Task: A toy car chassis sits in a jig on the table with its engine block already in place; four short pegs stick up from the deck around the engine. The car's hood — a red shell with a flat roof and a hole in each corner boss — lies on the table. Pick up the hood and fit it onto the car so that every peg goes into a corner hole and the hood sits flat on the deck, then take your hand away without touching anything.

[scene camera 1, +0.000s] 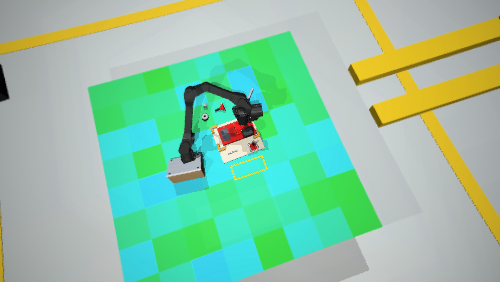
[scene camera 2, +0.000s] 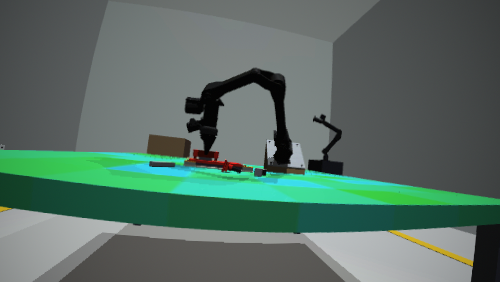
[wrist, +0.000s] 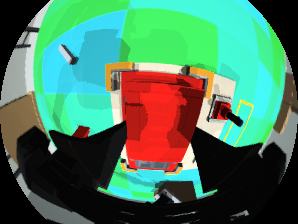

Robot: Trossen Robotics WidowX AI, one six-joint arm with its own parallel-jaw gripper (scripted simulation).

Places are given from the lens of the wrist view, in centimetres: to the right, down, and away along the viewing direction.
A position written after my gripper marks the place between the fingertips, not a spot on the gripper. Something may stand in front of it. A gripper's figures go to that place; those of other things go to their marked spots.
my gripper [wrist: 160,126]: 1, 2, 10
red hood [wrist: 160,118]: 1, 1, 8
